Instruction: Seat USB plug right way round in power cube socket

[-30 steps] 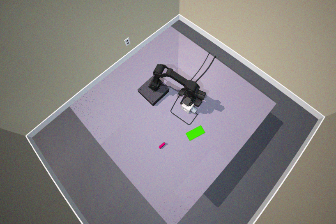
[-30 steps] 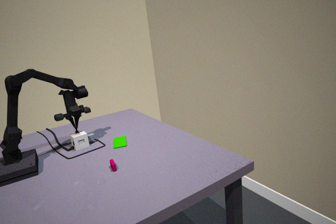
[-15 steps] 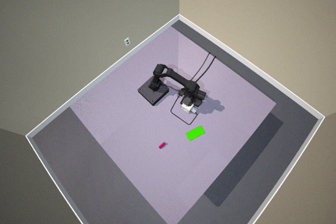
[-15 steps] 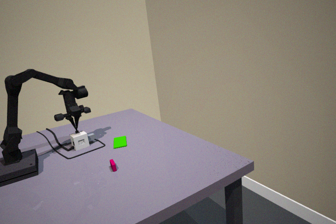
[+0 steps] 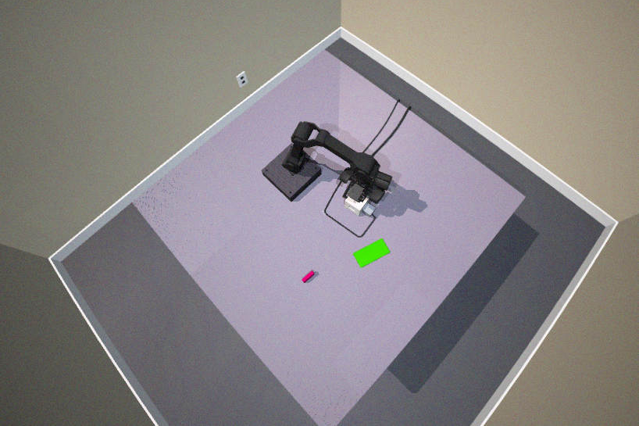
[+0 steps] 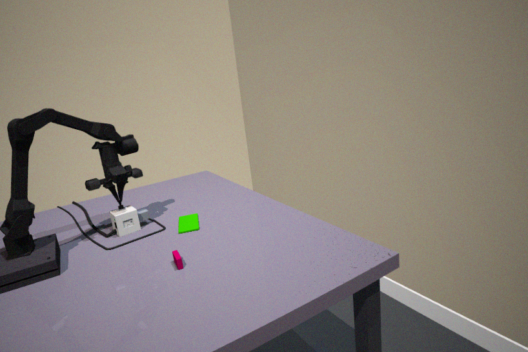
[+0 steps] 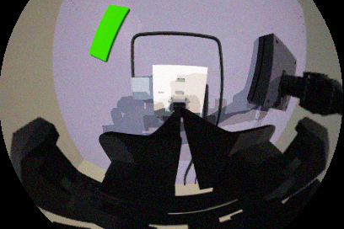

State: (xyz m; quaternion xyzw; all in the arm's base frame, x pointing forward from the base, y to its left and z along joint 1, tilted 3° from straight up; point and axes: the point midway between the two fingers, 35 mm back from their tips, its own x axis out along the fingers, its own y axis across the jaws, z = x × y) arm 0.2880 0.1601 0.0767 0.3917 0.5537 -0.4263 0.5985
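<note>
The dark USB plug lies 20 mm below my gripper tip. From my gripper tip the other things lie so: green pad 220 mm ahead, 90 mm to the right, 100 mm below; then magenta block 150 mm ahead, 370 mm to the right, 90 mm below.
</note>
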